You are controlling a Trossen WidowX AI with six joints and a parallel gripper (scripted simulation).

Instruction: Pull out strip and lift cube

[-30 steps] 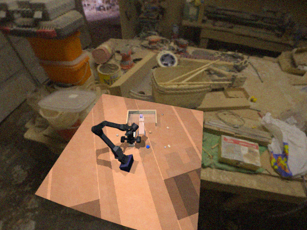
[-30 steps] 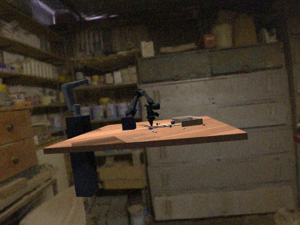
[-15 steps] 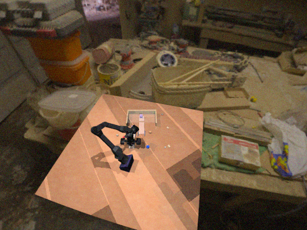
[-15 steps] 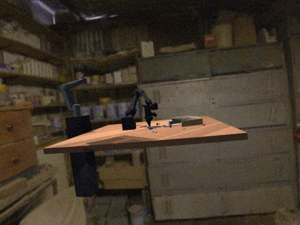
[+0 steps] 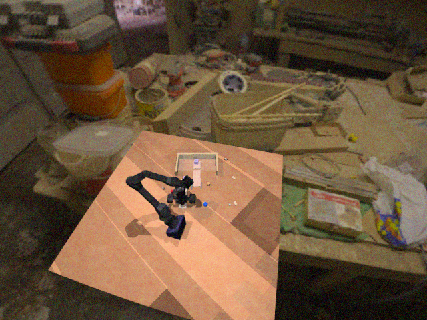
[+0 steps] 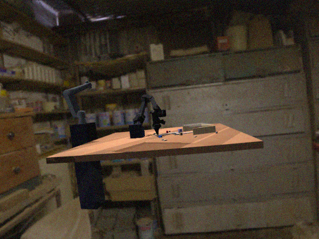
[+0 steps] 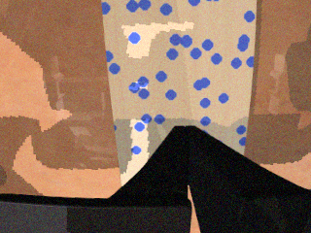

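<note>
Now: the red ball 70 mm ahead of my gripper tip, 110 mm to the left of it and 10 mm above it. Round my gripper tip: blue ball 50 mm ahead, 150 mm to the right.
</note>
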